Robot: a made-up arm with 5 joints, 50 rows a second.
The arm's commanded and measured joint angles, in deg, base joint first. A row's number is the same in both.
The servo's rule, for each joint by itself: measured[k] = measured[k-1] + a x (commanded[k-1-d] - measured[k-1]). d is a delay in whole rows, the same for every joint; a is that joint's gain. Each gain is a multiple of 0.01, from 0.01 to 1. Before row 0 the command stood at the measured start. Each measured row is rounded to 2 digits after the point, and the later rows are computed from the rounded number. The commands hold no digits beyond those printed.
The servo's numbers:
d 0
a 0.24 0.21 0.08 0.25 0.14
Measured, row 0:
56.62 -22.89 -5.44 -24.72 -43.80
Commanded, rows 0 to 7:
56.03 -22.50 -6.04 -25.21 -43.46
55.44 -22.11 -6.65 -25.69 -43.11
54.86 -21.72 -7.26 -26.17 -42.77
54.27 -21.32 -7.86 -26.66 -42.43
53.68 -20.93 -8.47 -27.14 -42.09
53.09 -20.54 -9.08 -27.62 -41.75
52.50 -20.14 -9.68 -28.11 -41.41
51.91 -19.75 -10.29 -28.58 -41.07
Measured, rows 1 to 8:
56.48 -22.81 -5.49 -24.84 -43.75
56.23 -22.66 -5.58 -25.05 -43.66
55.90 -22.46 -5.71 -25.33 -43.54
55.51 -22.22 -5.88 -25.66 -43.38
55.07 -21.95 -6.09 -26.03 -43.20
54.59 -21.65 -6.33 -26.43 -43.00
54.09 -21.33 -6.60 -26.85 -42.78
53.57 -21.00 -6.90 -27.28 -42.54

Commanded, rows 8 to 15:
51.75 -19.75 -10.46 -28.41 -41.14
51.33 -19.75 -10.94 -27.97 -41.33
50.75 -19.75 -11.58 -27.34 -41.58
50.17 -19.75 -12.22 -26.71 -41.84
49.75 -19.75 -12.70 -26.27 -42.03
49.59 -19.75 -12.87 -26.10 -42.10
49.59 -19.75 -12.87 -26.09 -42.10
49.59 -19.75 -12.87 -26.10 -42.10
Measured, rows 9 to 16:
53.13 -20.74 -7.18 -27.56 -42.34
52.70 -20.53 -7.48 -27.66 -42.20
52.23 -20.37 -7.81 -27.58 -42.11
51.74 -20.24 -8.16 -27.36 -42.07
51.26 -20.14 -8.52 -27.09 -42.06
50.86 -20.06 -8.87 -26.84 -42.07
50.56 -19.99 -9.19 -26.65 -42.07
50.33 -19.94 -9.48 -26.51 -42.07

